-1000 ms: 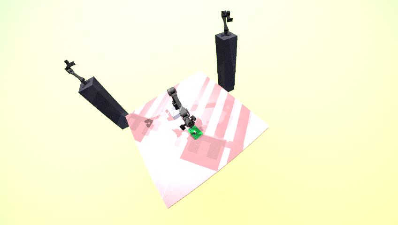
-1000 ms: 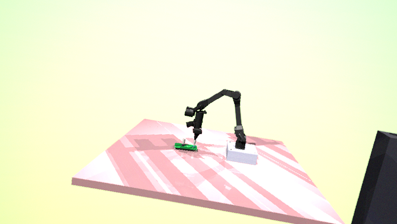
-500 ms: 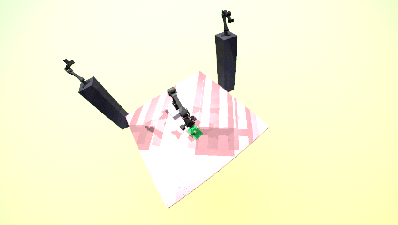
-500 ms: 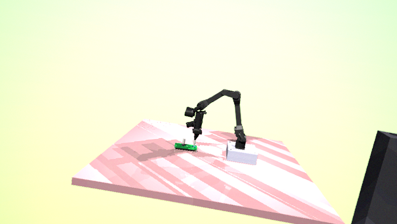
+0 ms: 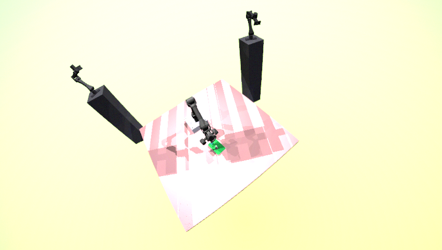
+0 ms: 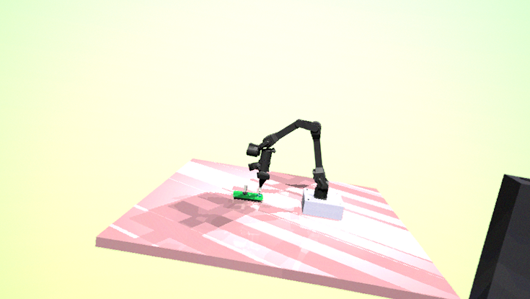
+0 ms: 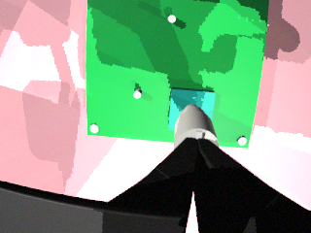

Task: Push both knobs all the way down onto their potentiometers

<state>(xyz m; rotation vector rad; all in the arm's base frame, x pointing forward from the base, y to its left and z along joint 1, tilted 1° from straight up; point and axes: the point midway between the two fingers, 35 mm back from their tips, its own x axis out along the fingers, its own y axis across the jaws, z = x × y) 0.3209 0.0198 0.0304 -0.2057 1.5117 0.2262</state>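
The knob is 70 mm ahead of my gripper tip, 20 mm to the left of it and 20 mm below it.
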